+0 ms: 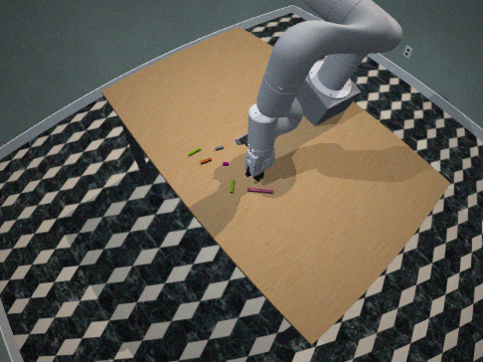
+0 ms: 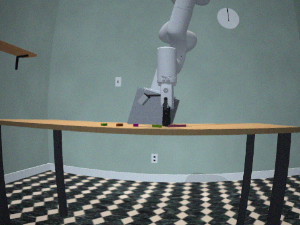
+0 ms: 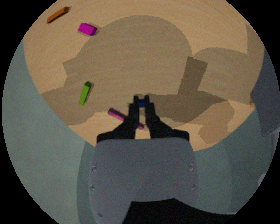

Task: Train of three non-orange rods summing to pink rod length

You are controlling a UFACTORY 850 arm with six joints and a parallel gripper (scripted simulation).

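The blue rod is 20 mm below my hand. The rest, counted from my hand: magenta rod 60 mm ahead, 120 mm to the right, 20 mm below; then pink rod 30 mm ahead, 50 mm to the left, 20 mm below; then grey rod 40 mm ahead, 190 mm to the right, 20 mm below.
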